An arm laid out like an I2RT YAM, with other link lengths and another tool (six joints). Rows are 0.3 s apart.
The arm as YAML. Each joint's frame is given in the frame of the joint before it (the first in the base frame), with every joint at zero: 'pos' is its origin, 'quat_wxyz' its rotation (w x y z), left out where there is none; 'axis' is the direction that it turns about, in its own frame. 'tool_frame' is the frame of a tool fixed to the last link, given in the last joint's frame.
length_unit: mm
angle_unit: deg
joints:
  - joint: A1
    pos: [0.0, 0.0, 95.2]
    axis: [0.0, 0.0, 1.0]
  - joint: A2
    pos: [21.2, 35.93, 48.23]
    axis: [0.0, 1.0, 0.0]
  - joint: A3
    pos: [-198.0, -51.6, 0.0]
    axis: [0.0, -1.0, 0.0]
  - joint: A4
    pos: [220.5, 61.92, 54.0]
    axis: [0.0, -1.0, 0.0]
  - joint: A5
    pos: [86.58, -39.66, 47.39]
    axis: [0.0, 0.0, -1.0]
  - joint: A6
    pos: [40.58, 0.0, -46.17]
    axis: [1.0, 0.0, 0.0]
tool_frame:
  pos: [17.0, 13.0, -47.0]
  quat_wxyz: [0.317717, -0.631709, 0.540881, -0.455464]
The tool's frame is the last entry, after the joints.
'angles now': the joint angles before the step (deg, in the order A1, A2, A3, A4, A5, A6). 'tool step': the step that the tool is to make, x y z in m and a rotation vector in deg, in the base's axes. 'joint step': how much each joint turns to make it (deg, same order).
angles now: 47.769, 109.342, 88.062, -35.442, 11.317, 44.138
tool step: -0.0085, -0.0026, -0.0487, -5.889, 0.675, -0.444
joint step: 1.408, 3.906, -5.737, 4.821, 3.866, -0.160
